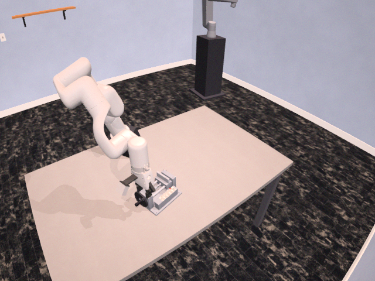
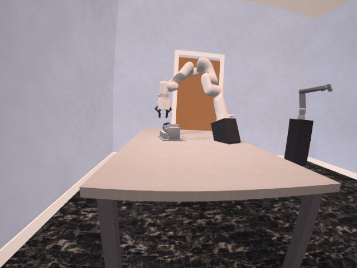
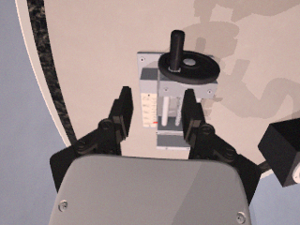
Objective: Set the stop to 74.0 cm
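Right now my hand is 80 mm above the handwheel knob, 30 mm to the left of it and 10 mm past it. The rest, counted from my hand: sliding stop block: 140 mm to the left, 90 mm below, 90 mm behind; then black handwheel: 80 mm below, 20 mm to the right, 20 mm behind.
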